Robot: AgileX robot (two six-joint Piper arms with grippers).
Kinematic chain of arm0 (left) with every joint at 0, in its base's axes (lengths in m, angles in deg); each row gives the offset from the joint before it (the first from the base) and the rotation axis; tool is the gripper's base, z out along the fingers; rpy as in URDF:
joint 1: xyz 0 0 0.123 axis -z
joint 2: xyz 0 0 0 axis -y
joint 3: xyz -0.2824 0 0.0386 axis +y
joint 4: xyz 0.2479 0 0.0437 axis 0.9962 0 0.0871
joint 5: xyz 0 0 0 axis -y
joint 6: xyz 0.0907 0 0.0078 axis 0.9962 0 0.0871
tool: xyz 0 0 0 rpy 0 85 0
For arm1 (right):
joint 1: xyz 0 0 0.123 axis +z
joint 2: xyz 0 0 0 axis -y
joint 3: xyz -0.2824 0 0.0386 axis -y
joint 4: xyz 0.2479 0 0.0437 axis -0.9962 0 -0.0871
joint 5: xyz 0 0 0 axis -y
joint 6: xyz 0.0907 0 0.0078 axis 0.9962 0 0.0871
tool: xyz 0 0 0 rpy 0 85 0
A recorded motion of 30 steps. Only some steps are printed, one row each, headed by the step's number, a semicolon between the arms.
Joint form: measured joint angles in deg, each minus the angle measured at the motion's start. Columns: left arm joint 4, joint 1, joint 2, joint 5, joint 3, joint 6; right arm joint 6, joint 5, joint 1, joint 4, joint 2, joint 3.
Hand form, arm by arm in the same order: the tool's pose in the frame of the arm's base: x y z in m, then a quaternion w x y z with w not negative. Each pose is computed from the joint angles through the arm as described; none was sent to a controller.
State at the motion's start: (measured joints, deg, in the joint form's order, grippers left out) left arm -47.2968 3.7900 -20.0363 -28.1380 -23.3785 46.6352; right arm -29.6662 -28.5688 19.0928 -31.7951 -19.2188 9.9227
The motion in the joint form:
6: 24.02 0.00 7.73 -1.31 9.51 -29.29; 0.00 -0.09 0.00 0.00 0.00 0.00
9: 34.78 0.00 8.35 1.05 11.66 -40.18; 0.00 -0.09 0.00 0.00 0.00 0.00
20: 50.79 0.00 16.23 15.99 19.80 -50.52; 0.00 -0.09 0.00 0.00 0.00 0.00
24: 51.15 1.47 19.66 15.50 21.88 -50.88; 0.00 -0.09 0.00 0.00 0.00 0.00
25: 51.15 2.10 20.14 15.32 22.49 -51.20; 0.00 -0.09 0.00 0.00 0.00 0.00
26: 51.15 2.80 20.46 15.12 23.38 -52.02; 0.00 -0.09 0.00 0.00 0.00 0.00
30: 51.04 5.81 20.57 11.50 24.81 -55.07; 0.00 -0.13 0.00 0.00 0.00 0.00
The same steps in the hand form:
6: 0.0610 -0.0218 0.2394 0.55883 0.05967 0.81915 -0.11461; 0.0629 0.0462 0.2124 0.47850 -0.21358 0.83096 0.18691
9: 0.0626 -0.0132 0.2285 0.55753 0.02106 0.82578 -0.08246; 0.0629 0.0462 0.2124 0.47850 -0.21358 0.83096 0.18691
20: 0.0591 -0.0027 0.2112 0.66001 0.01753 0.75079 -0.01973; 0.0629 0.0462 0.2124 0.47850 -0.21358 0.83096 0.18691
24: 0.0552 -0.0037 0.2016 0.66538 0.02619 0.74552 -0.02789; 0.0629 0.0462 0.2124 0.47850 -0.21358 0.83096 0.18691
25: 0.0549 -0.0043 0.1982 0.66311 0.02821 0.74725 -0.03322; 0.0629 0.0462 0.2124 0.47850 -0.21358 0.83096 0.18691
26: 0.0549 -0.0049 0.1929 0.65760 0.02756 0.75172 -0.04155; 0.0629 0.0462 0.2124 0.47850 -0.21358 0.83096 0.18691
30: 0.0542 -0.0074 0.1789 0.62183 0.02649 0.77943 -0.07147; 0.0629 0.0462 0.2124 0.47821 -0.21372 0.83107 0.18699

